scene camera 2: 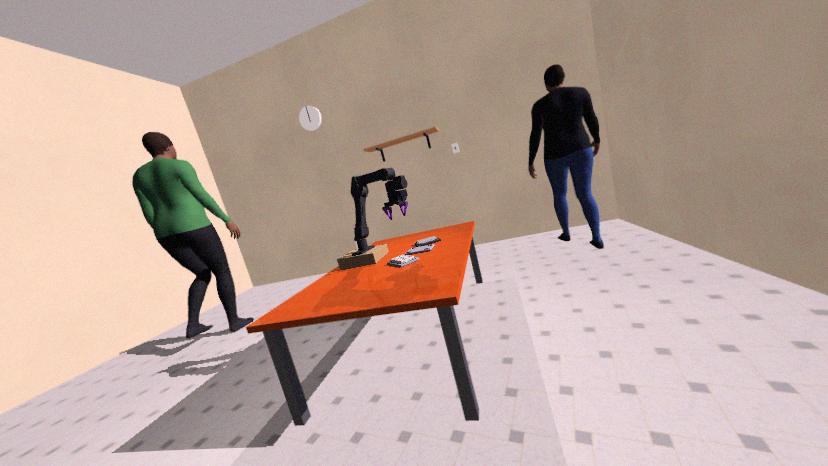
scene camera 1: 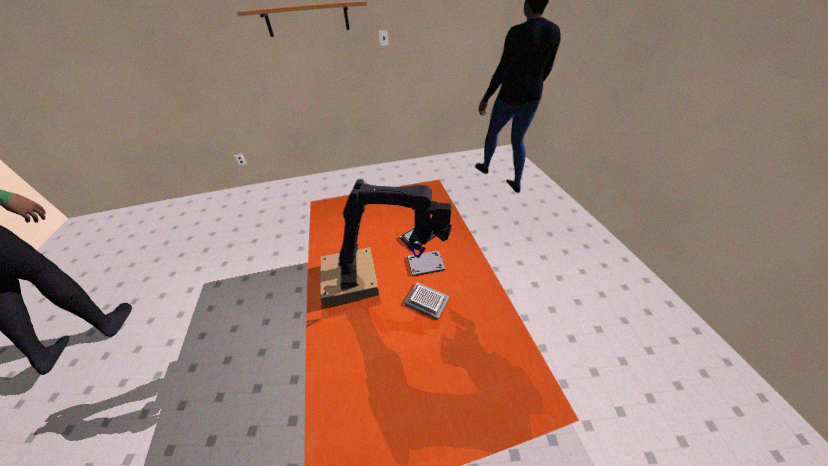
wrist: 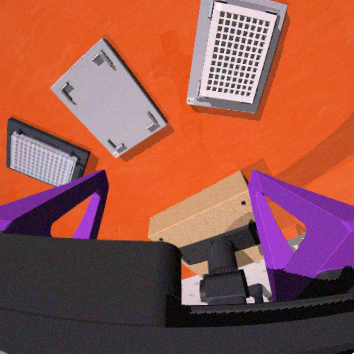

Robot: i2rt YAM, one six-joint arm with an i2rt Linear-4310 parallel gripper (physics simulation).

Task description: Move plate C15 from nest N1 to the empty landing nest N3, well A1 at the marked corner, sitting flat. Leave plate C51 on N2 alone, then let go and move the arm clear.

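A white well plate lies flat on a light-grey nest; a small mark shows at one nest corner. An empty grey nest with corner brackets is in the middle of the row. A paler, clear-looking plate sits on a dark nest at the far end, partly hidden by the arm in scene camera 1. Plate and nest labels are not readable. My gripper is open and empty, pointing down well above the table.
The arm's wooden base block stands on the orange table beside the nests. A person in black stands beyond the table, and a person in green stands to the left.
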